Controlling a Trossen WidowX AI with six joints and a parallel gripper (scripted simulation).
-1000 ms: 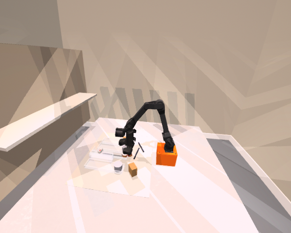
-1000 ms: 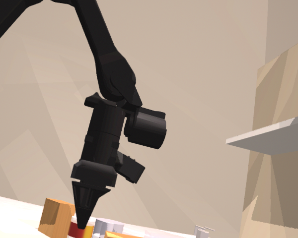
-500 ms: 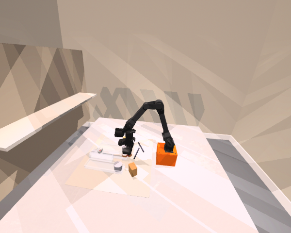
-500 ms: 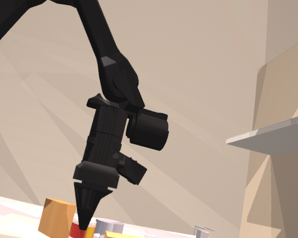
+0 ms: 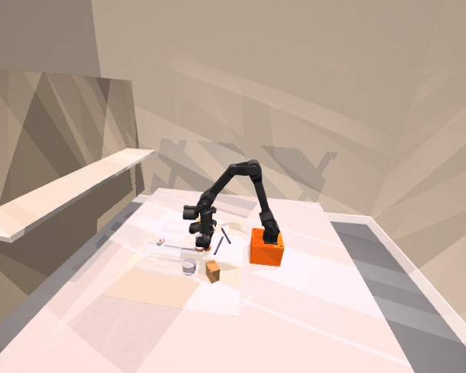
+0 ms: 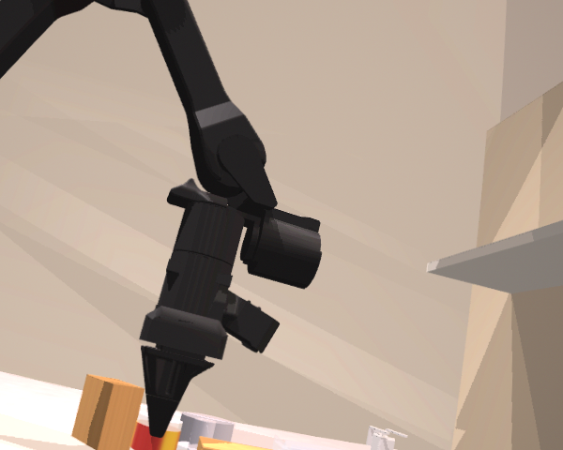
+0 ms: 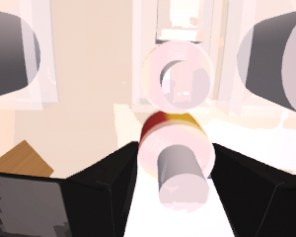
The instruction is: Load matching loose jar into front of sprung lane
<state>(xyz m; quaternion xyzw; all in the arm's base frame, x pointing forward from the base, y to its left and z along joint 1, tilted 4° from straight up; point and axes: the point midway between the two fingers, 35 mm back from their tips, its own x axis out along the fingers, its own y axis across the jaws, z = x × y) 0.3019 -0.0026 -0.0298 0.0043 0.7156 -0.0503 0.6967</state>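
Now: the clear pusher lane 19 cm ahead of my gripper tip, 3 cm below it and 1 cm to the left of it. The rest, counted from my gripper tip: red dot (23 cm ahead, 2 cm to the left, 2 cm above); then shelf (55 cm ahead, 32 cm above, 4 cm to the right).
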